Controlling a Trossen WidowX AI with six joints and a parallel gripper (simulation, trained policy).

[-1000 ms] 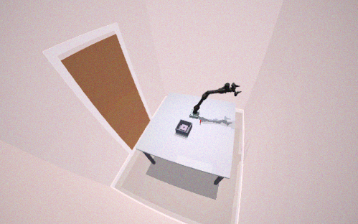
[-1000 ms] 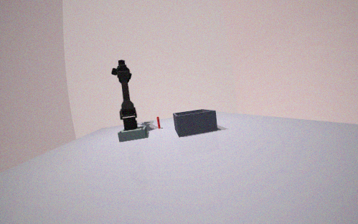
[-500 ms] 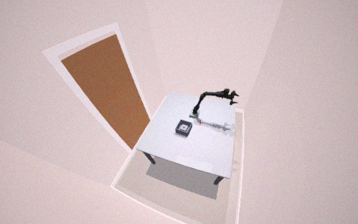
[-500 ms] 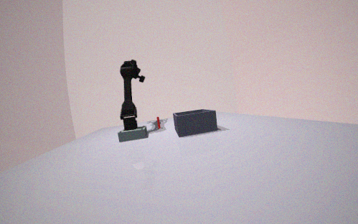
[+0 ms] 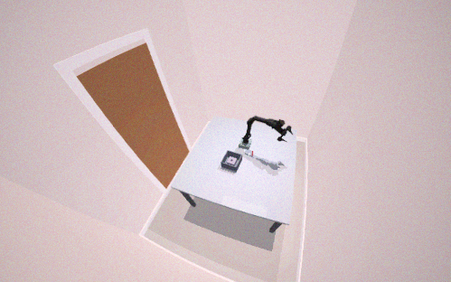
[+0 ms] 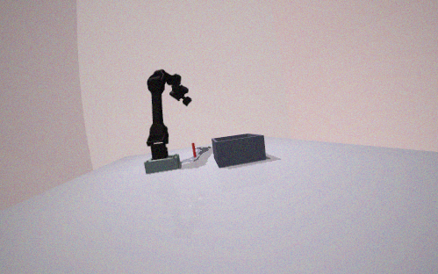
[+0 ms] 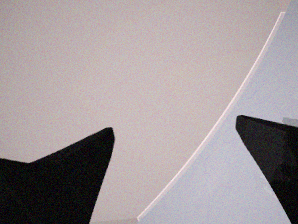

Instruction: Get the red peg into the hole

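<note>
My gripper tip is now 80 mm short of the red peg, 370 mm to the left of it and 330 mm above it. From my gripper tip the other things lie so: pale plate (280 mm ahead, 550 mm to the right, 330 mm below); then dark grey box (280 mm ahead, 550 mm to the right, 340 mm below).
</note>
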